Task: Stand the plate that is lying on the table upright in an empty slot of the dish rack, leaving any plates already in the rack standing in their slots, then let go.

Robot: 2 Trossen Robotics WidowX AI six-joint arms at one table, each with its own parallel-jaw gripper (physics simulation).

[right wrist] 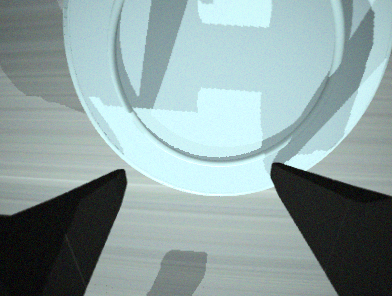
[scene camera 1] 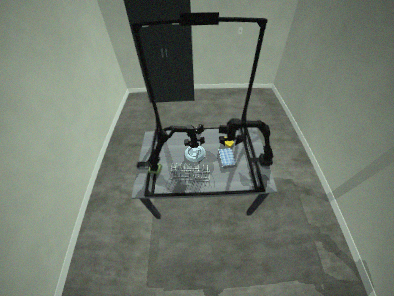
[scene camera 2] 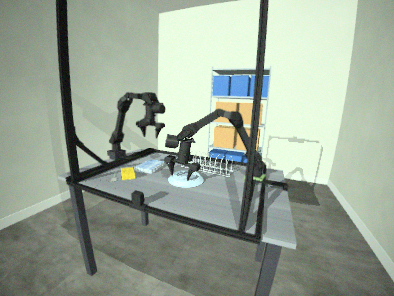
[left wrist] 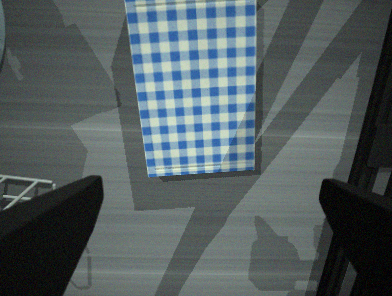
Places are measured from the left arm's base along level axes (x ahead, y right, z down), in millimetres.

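Where they show: left gripper, fingertip midpoint: [scene camera 1: 229, 145] [scene camera 2: 150, 137] [left wrist: 212, 187]; right gripper, fingertip midpoint: [right wrist: 199, 172] [scene camera 2: 179, 177]; left arm's base, origin of the base link: [scene camera 1: 266, 158] [scene camera 2: 116, 150]; right arm's base, origin of the base link: [scene camera 1: 154, 167] [scene camera 2: 255, 174].
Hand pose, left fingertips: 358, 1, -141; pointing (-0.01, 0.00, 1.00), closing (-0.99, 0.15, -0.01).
Observation:
Things, the pixels of their top centre, and the offset from my left fingertips, as dx, dy, dz.
- pale blue plate, middle of its top: [right wrist: 220, 65] [scene camera 2: 186, 174] [scene camera 1: 195, 151] +302, +42, +168
- white wire dish rack, middle of its top: [scene camera 2: 207, 153] [scene camera 1: 189, 167] +322, -186, +90
- blue-and-white checked cloth, middle of its top: [left wrist: 196, 92] [scene camera 2: 150, 164] [scene camera 1: 226, 156] +3, +12, +173
- yellow object, middle of its top: [scene camera 2: 127, 171] [scene camera 1: 227, 141] -5, +191, +168
A pale blue plate [scene camera 1: 195, 155] [scene camera 2: 186, 182] [right wrist: 220, 177] lies flat on the table. The white wire dish rack [scene camera 1: 190, 179] [scene camera 2: 215, 172] stands near it; a corner of the rack [left wrist: 27, 179] shows at the left of the left wrist view. No plate can be made out in its slots, which are small and blurred. My right gripper [scene camera 1: 195, 146] [scene camera 2: 181, 176] [right wrist: 199, 172] is open and empty, low at the plate's rim, pointing down. My left gripper [scene camera 1: 230, 142] [scene camera 2: 151, 136] [left wrist: 212, 187] is open and empty, raised above the table, away from the plate.
A blue-and-white checked cloth [scene camera 1: 226, 157] [scene camera 2: 150, 166] [left wrist: 195, 90] lies beside the plate and rack. A yellow object [scene camera 1: 229, 144] [scene camera 2: 128, 173] lies near the cloth. A green item [scene camera 1: 155, 169] [scene camera 2: 259, 177] is by the right arm's base. A black frame [scene camera 1: 205, 193] borders the table.

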